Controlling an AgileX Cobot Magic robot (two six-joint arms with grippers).
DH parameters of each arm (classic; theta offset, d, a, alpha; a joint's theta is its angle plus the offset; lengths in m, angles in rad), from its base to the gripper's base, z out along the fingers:
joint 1: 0 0.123 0 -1.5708
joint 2: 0.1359 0 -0.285 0
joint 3: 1.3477 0 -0.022 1.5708
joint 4: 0 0.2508 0 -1.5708
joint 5: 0 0 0.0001 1.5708
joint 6: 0 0.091 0 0
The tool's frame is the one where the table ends.
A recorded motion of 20 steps. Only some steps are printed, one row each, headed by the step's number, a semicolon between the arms.
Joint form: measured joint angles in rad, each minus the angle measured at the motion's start. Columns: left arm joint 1, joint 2, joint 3, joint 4, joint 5, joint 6; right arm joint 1, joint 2, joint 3, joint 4, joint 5, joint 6.
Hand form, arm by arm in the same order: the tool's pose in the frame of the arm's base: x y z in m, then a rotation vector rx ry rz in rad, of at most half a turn. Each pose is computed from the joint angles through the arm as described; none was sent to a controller.
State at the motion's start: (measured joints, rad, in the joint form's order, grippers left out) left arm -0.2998 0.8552 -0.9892 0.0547 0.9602 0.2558; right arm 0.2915 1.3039 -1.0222 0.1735 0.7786 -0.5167
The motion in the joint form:
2: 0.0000 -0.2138 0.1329 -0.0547 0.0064 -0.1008; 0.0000 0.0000 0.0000 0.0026 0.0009 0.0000
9: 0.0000 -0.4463 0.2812 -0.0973 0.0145 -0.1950; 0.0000 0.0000 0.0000 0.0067 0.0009 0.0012
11: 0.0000 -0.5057 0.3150 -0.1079 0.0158 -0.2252; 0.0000 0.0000 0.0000 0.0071 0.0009 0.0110
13: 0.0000 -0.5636 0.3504 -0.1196 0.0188 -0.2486; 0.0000 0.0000 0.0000 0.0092 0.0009 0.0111
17: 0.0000 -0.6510 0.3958 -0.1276 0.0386 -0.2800; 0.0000 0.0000 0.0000 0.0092 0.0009 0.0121
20: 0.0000 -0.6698 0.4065 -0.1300 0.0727 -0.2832; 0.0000 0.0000 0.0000 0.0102 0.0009 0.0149
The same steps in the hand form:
2: 0.0968 -0.0299 0.3623 0.5042 2.1789 -0.0788; 0.2500 0.0867 0.3043 -0.8923 2.3676 0.1170
9: 0.0525 -0.0196 0.3350 0.3828 2.1304 -0.1897; 0.2499 0.0870 0.3044 -0.8883 2.3685 0.1222
11: 0.0425 -0.0173 0.3279 0.3464 2.1136 -0.2225; 0.2499 0.0870 0.3044 -0.8765 2.3732 0.1266
13: 0.0335 -0.0155 0.3196 0.3186 2.0998 -0.2525; 0.2499 0.0871 0.3044 -0.8751 2.3734 0.1291
17: 0.0202 -0.0121 0.3073 0.2848 2.0842 -0.2835; 0.2499 0.0871 0.3044 -0.8739 2.3739 0.1295
20: 0.0162 -0.0112 0.3020 0.2868 2.1105 -0.2853; 0.2498 0.0872 0.3044 -0.8700 2.3753 0.1318

